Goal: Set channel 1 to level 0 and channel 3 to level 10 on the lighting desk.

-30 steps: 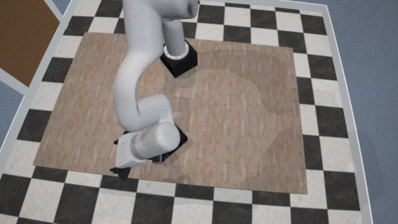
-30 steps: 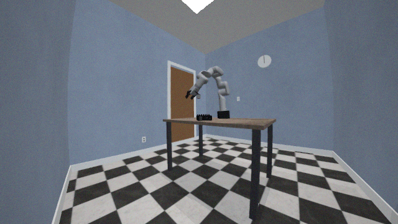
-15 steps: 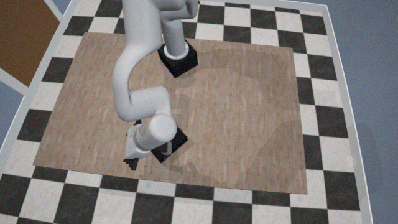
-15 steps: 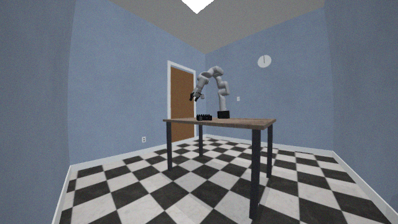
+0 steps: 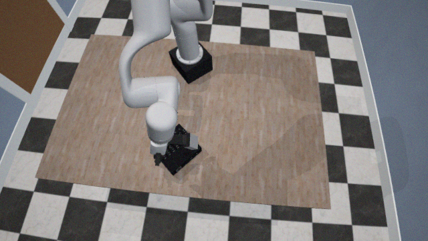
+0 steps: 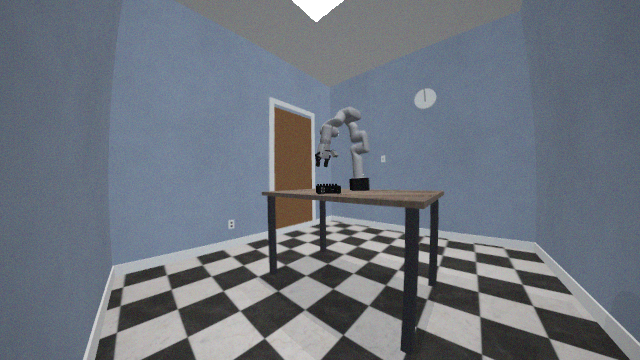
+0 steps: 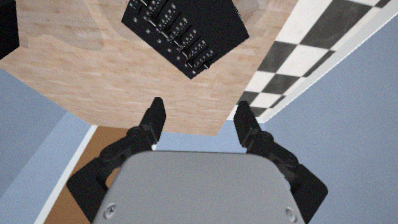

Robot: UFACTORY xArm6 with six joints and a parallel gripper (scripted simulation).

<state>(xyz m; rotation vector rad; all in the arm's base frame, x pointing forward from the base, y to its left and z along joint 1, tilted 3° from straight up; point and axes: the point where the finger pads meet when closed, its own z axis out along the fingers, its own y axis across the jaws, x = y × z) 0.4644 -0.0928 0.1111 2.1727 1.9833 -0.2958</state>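
Now: hand 140 mm above the channel 1 fader cap, 80 mm past it and 70 mm to the right of it. Also, from my hand: channel 3 cap (140 mm below, 60 mm behind, 30 mm to the left); channel 2 cap (140 mm below, 80 mm behind, 40 mm to the left).
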